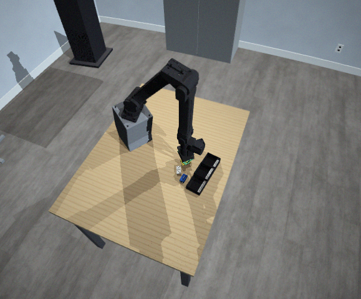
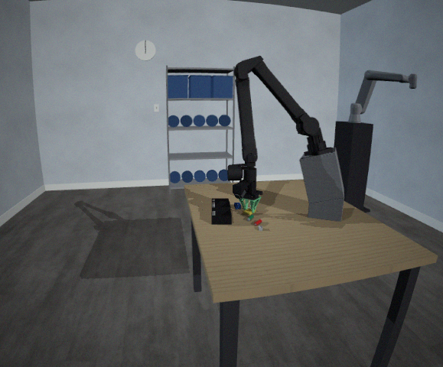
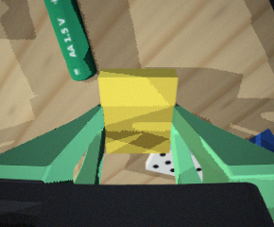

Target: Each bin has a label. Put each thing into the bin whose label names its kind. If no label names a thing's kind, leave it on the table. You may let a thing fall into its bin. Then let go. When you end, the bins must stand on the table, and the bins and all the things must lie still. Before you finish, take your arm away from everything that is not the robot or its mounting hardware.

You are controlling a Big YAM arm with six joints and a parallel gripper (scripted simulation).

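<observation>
The green piece lies 50 mm to the left of my hand, 20 mm ahead of it and 10 mm below it. From my hand the other things lie so: yellow block: 10 mm below; red piece: 110 mm to the left, 10 mm below; white domino: 60 mm to the right, 20 mm below, 20 mm behind.
</observation>
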